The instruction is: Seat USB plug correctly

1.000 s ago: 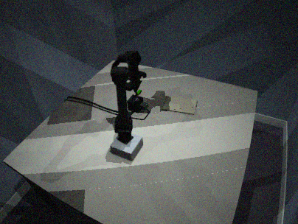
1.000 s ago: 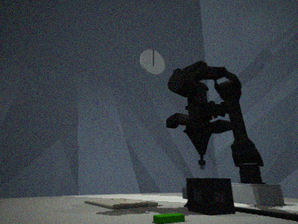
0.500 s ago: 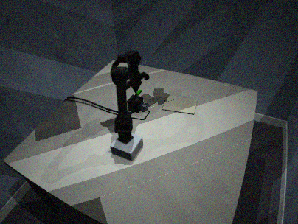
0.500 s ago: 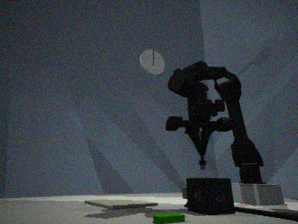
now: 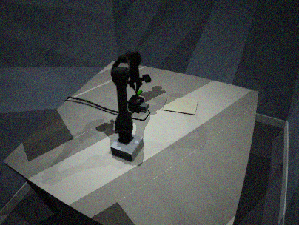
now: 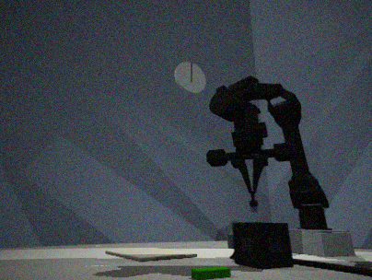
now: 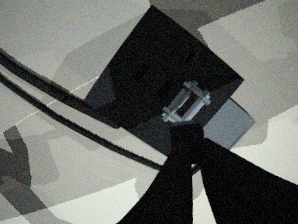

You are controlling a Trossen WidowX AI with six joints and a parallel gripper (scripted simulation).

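Now: gripper tip 20 mm above the USB plug. The rest, counted from my gripper tip: green block: 140 mm ahead, 130 mm below, 100 mm to the left; thin flat plate: 220 mm to the right, 180 mm ahead, 130 mm below.
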